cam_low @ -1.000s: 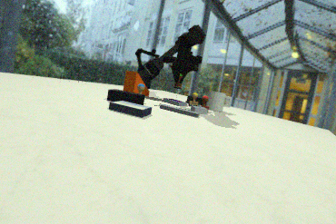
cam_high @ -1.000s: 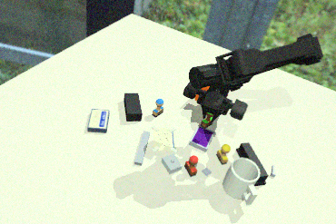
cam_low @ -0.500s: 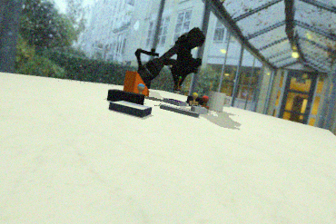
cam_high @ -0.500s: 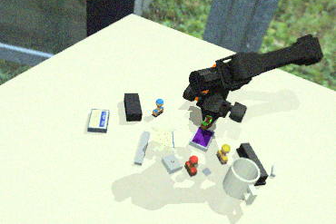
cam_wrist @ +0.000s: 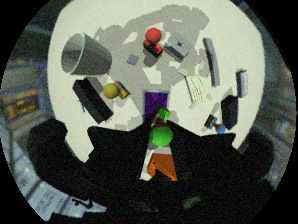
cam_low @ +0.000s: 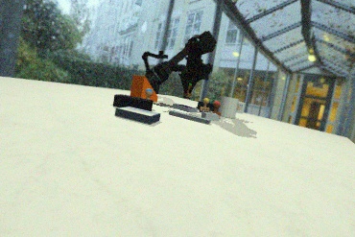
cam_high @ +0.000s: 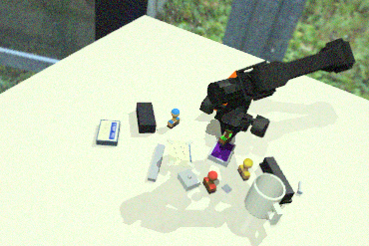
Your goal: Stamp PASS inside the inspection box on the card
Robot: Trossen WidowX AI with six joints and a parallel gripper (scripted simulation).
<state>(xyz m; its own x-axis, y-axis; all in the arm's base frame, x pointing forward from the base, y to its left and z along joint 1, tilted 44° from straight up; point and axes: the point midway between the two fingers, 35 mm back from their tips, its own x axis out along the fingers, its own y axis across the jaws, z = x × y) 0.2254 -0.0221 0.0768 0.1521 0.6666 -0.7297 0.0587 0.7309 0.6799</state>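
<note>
The purple ink pad lies 70 mm below my gripper tip. Also, from my gripper tip: yellow-knobbed stamp: 50 mm ahead, 80 mm to the left, 50 mm below; then green-knobbed stamp: right at my gripper tip; then card: 60 mm ahead, 110 mm to the right, 80 mm below.
</note>
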